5 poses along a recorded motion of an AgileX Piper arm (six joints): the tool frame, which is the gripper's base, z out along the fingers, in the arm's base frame.
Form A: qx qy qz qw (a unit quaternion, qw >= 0); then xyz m.
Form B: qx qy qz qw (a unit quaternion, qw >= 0); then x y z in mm. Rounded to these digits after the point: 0 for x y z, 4 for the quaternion.
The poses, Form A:
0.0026 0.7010 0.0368 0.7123 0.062 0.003 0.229
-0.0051 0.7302 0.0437 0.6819 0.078 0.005 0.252
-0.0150 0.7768 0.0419 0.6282 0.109 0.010 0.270
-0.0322 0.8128 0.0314 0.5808 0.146 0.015 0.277
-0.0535 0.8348 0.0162 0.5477 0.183 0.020 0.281
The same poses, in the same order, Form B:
0.0026 0.7010 0.0368 0.7123 62 3 229
-0.0051 0.7302 0.0437 0.6819 78 5 252
-0.0150 0.7768 0.0419 0.6282 109 10 270
-0.0322 0.8128 0.0314 0.5808 146 15 277
-0.0535 0.8348 0.0162 0.5477 183 20 281

